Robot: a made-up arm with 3 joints. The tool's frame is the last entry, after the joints.
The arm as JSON. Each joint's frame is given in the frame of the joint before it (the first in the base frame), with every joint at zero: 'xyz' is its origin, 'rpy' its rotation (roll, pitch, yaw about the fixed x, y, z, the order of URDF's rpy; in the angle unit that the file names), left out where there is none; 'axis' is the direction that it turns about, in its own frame. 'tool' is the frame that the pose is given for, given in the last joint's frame.
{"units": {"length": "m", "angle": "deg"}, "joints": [
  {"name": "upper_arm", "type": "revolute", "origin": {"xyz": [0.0, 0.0, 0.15]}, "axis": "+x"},
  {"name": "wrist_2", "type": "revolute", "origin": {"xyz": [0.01, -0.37, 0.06]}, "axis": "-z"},
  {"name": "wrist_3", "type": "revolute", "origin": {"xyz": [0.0, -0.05, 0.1]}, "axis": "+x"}
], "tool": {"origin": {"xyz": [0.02, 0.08, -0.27]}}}
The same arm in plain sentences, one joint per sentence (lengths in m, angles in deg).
The arm has three revolute joints in a row. What follows holds with every joint at zero, and every direction is one of the base frame's. The first joint is mounted 0.15 m along +z from the base frame's origin and turns about +x. The second joint is mounted 0.01 m along +x and 0.37 m along -y and 0.06 m along +z from the first joint and turns about -z. The third joint is mounted 0.05 m along -y and 0.1 m along +z from the second joint and turns about +x. The tool frame, which is the frame that the pose is given for, is mounted 0.02 m along +x and 0.08 m along +y and 0.27 m along -z from the third joint; its axes are parallel to the base frame's.
